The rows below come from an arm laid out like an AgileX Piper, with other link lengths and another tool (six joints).
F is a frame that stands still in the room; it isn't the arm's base.
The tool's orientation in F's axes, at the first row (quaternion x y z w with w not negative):
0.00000 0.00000 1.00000 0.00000
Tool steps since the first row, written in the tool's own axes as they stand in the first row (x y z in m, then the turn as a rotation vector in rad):
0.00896 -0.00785 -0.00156 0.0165 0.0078 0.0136
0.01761 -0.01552 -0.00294 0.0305 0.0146 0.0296
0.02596 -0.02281 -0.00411 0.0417 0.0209 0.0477
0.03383 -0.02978 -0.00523 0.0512 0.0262 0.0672
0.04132 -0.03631 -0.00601 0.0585 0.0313 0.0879
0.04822 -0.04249 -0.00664 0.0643 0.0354 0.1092
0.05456 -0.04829 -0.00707 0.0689 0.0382 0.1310
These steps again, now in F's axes. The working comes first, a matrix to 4 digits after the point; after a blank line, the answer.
The tool's axes in the first row as the columns of a matrix, in F's axes (used below as rounded here):
-1.0000 0.0000 0.0000
0.0000 -1.0000 0.0000
0.0000 0.0000 1.0000

-0.00896 0.00785 -0.00156 -0.0165 -0.0078 0.0136
-0.01761 0.01552 -0.00294 -0.0305 -0.0146 0.0296
-0.02596 0.02281 -0.00411 -0.0417 -0.0209 0.0477
-0.03383 0.02978 -0.00523 -0.0512 -0.0262 0.0672
-0.04132 0.03631 -0.00601 -0.0585 -0.0313 0.0879
-0.04822 0.04249 -0.00664 -0.0643 -0.0354 0.1092
-0.05456 0.04829 -0.00707 -0.0689 -0.0382 0.1310

